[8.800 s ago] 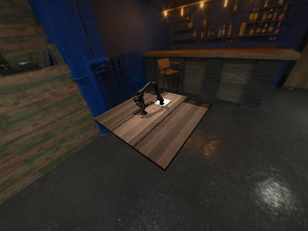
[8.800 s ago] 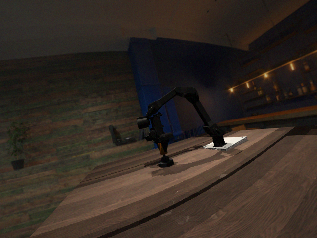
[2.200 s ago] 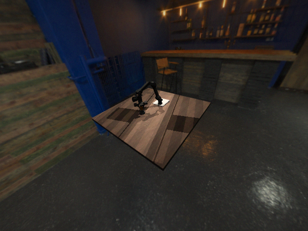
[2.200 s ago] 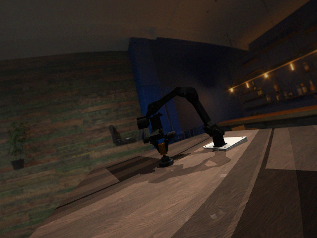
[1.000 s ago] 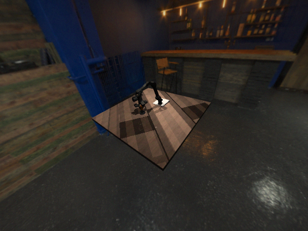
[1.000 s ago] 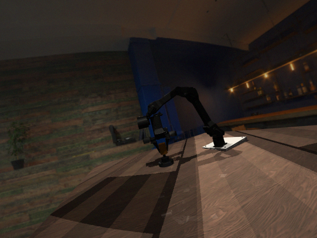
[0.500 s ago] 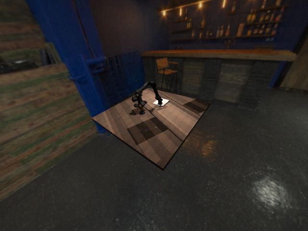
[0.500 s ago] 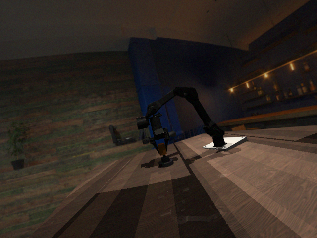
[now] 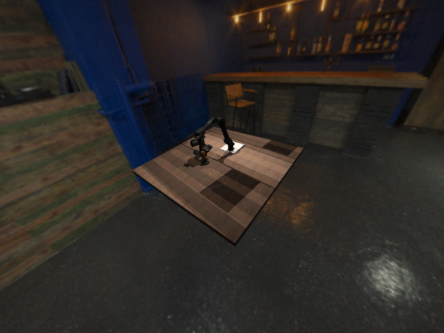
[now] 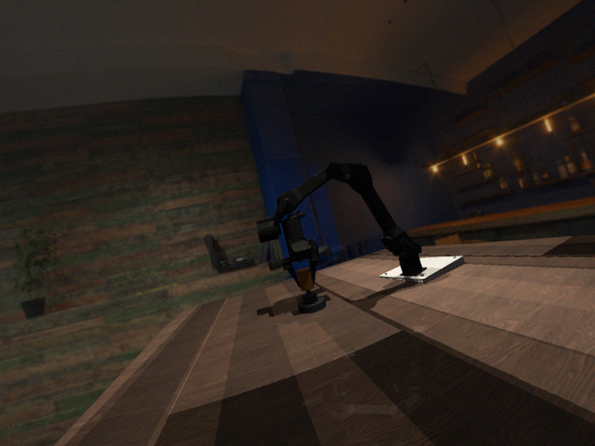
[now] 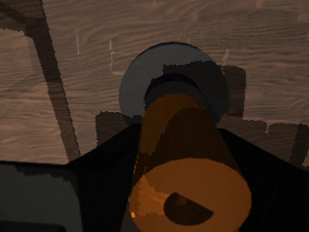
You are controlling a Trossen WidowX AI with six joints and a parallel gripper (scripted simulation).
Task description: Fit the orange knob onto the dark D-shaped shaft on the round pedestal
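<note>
The orange knob lies 20 mm above my gripper tip. The rest, counted from my gripper tip: dark round pedestal 40 mm below.
</note>
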